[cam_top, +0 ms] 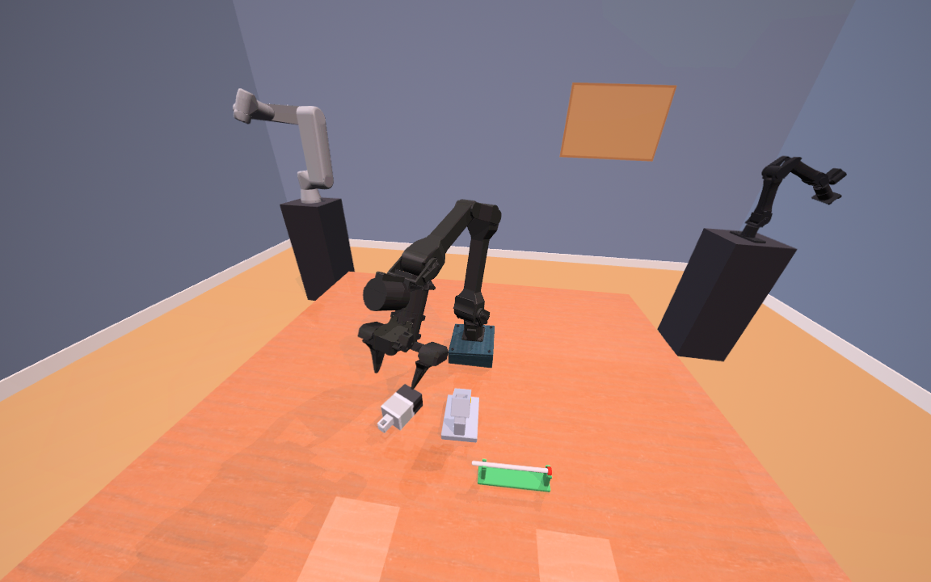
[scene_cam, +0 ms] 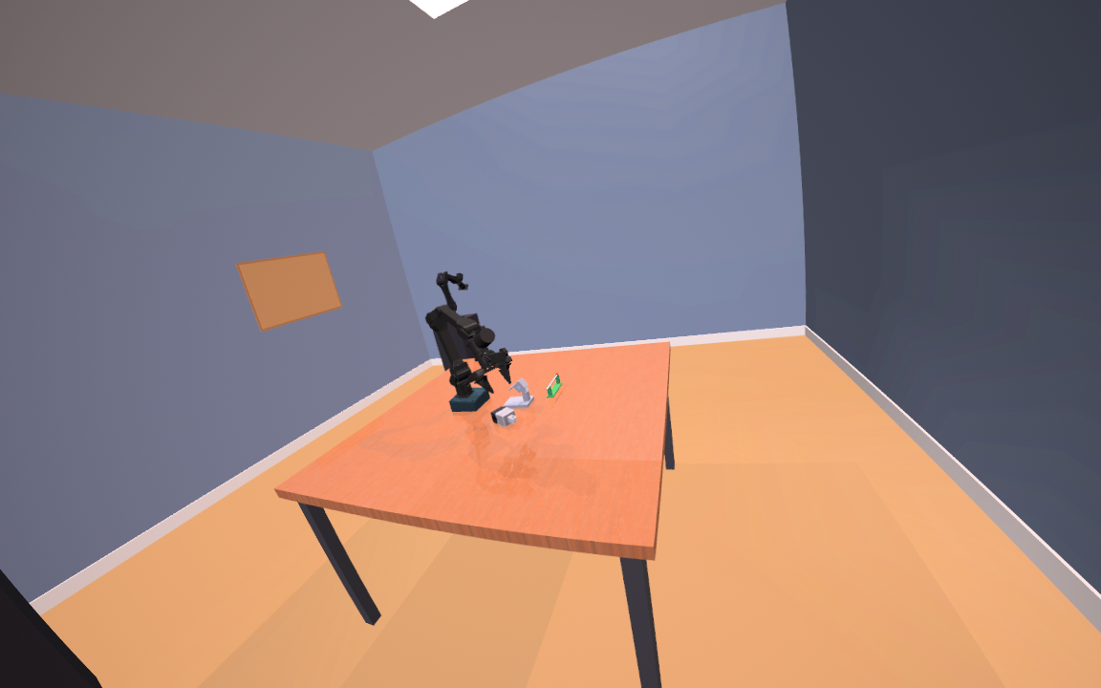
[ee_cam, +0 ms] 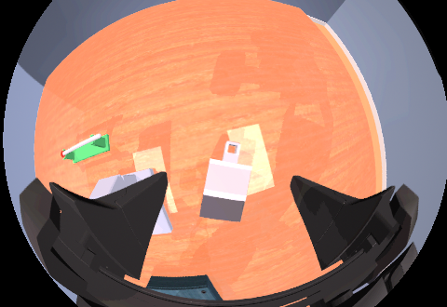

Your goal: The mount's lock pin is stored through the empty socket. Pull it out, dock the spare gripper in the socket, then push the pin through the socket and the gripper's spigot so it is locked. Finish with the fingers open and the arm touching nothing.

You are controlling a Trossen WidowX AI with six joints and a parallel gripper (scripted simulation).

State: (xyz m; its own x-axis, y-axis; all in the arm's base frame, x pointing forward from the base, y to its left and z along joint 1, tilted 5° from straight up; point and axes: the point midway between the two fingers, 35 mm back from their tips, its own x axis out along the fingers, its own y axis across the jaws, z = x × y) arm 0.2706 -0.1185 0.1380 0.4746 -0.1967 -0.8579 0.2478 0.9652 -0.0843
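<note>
My gripper tip is now 11 cm above the spare gripper, 1 cm to the left of it and 1 cm past it. Round my gripper tip: mount (14 cm to the left, 8 cm below, 2 cm behind); green stand (27 cm to the left, 11 cm below, 8 cm ahead).
</note>
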